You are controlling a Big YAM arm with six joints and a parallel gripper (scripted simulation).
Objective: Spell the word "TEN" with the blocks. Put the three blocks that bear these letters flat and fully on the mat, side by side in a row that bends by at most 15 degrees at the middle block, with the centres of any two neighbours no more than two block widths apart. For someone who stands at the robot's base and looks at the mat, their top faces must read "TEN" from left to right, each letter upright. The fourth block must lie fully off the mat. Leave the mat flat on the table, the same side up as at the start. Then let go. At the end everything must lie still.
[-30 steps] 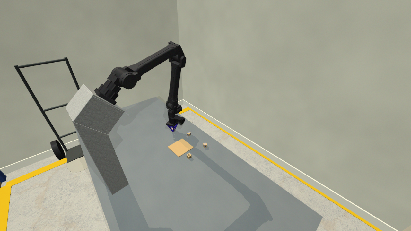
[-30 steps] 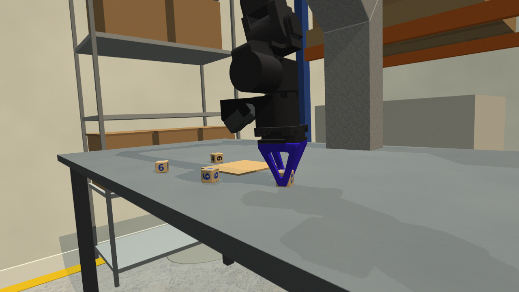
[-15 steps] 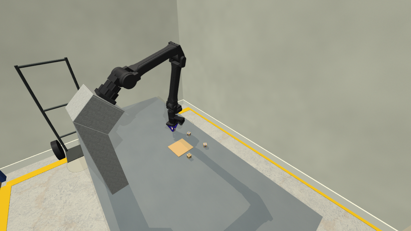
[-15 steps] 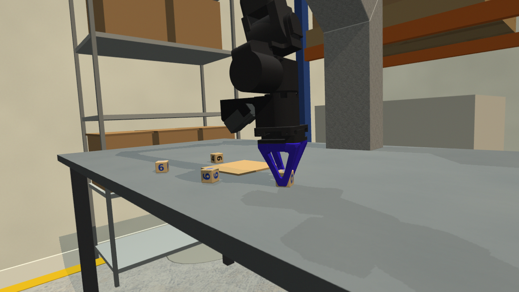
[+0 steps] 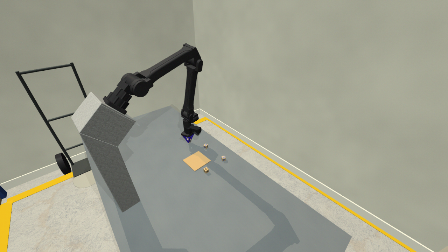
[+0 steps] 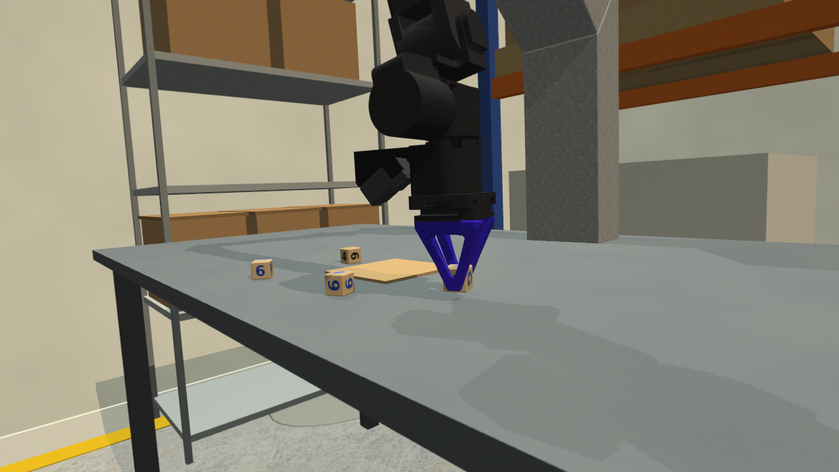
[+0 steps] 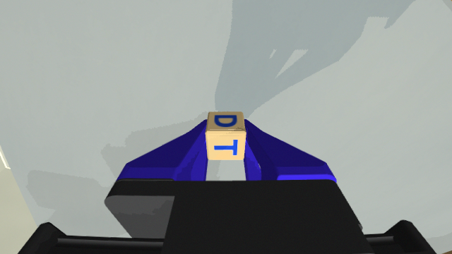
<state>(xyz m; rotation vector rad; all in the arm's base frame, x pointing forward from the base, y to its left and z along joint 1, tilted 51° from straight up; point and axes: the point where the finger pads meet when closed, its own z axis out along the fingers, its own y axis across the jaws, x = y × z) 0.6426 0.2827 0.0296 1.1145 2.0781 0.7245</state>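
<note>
Now: hand 20 mm past the tan mat, 220 mm to the left of it and 20 mm above it.
</note>
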